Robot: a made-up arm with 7 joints. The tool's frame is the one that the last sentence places.
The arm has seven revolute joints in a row. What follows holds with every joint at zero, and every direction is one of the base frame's.
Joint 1 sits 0.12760 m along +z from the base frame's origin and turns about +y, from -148.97 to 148.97 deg.
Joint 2 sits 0.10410 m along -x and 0.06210 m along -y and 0.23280 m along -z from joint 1 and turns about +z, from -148.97 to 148.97 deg.
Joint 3 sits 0.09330 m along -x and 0.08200 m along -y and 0.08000 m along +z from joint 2 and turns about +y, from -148.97 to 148.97 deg.
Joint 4 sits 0.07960 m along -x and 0.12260 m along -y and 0.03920 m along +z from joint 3 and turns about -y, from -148.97 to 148.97 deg.
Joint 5 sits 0.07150 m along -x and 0.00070 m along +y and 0.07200 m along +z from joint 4 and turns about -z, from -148.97 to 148.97 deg.
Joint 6 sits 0.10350 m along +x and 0.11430 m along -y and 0.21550 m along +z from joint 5 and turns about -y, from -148.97 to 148.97 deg.
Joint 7 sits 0.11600 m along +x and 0.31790 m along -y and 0.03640 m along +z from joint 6 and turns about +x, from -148.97 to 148.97 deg.
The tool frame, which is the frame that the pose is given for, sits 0.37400 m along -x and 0.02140 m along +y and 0.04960 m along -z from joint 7; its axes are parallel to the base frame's.
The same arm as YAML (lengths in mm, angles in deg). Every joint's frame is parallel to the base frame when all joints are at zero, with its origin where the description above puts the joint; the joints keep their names.
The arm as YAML. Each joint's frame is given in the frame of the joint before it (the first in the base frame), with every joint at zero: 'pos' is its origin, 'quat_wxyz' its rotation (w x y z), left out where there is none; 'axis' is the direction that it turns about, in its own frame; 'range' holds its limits. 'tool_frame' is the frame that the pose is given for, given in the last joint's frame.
length_unit: mm
angle_unit: deg
joints:
  - joint: joint 1
    pos: [0.0, 0.0, 127.6]
    axis: [0.0, 1.0, 0.0]
    range: [-148.97, 148.97]
  - joint: joint 2
    pos: [-104.1, -62.1, -232.8]
    axis: [0.0, 0.0, 1.0]
    range: [-148.97, 148.97]
  - joint: joint 3
    pos: [-93.3, -82.0, 80.0]
    axis: [0.0, 1.0, 0.0]
    range: [-148.97, 148.97]
  - joint: joint 4
    pos: [-79.6, -122.6, 39.2]
    axis: [0.0, -1.0, 0.0]
    range: [-148.97, 148.97]
  - joint: joint 5
    pos: [-71.5, 0.7, 72.0]
    axis: [0.0, 0.0, -1.0]
    range: [-148.97, 148.97]
  - joint: joint 6
    pos: [103.5, -114.3, 215.5]
    axis: [0.0, -1.0, 0.0]
    range: [-148.97, 148.97]
  - joint: joint 7
    pos: [116.0, -317.9, 36.4]
    axis: [1.0, 0.0, 0.0]
    range: [-148.97, 148.97]
tool_frame:
  pos: [-374.0, 21.4, -49.6]

